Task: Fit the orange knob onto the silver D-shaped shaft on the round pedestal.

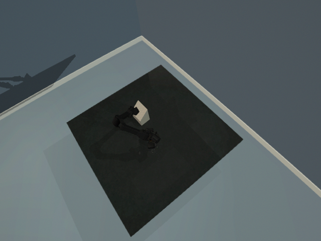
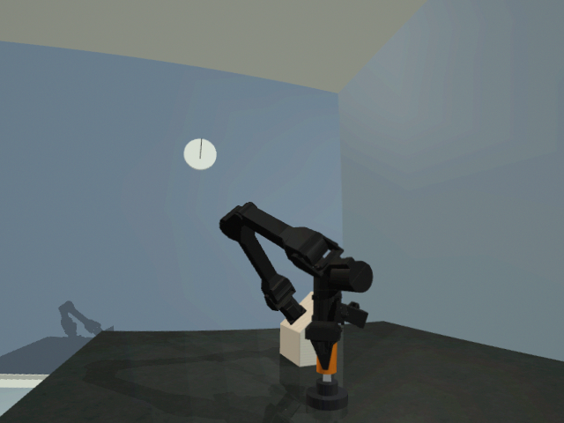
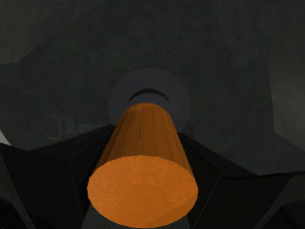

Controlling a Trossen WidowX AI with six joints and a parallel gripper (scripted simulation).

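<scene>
Right now the orange knob is 3 cm above my gripper tip. Round my gripper tip: round black pedestal 4 cm below.
</scene>
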